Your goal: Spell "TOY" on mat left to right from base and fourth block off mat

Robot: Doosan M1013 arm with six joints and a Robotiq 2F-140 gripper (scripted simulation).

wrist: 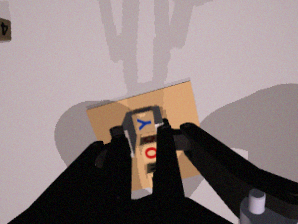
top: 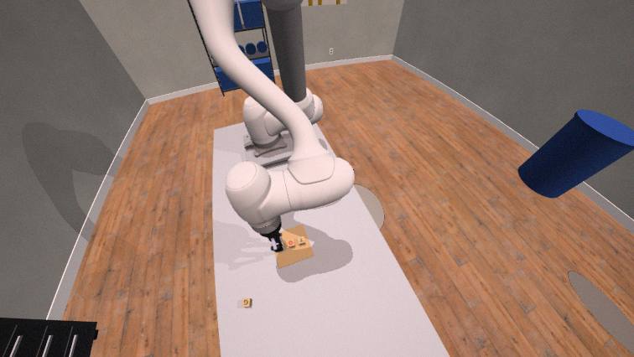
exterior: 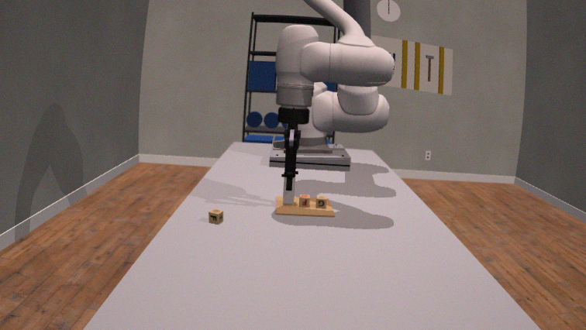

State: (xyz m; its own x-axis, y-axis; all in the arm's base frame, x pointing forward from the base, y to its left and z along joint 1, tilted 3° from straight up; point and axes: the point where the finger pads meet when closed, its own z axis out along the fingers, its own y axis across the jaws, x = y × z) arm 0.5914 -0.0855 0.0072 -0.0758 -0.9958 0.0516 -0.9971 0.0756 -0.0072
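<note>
The tan mat lies 40 mm to the left of my hand and 40 mm below it. The rest, counted from my hand: T block (80 mm to the left, 30 mm below, 10 mm ahead).
</note>
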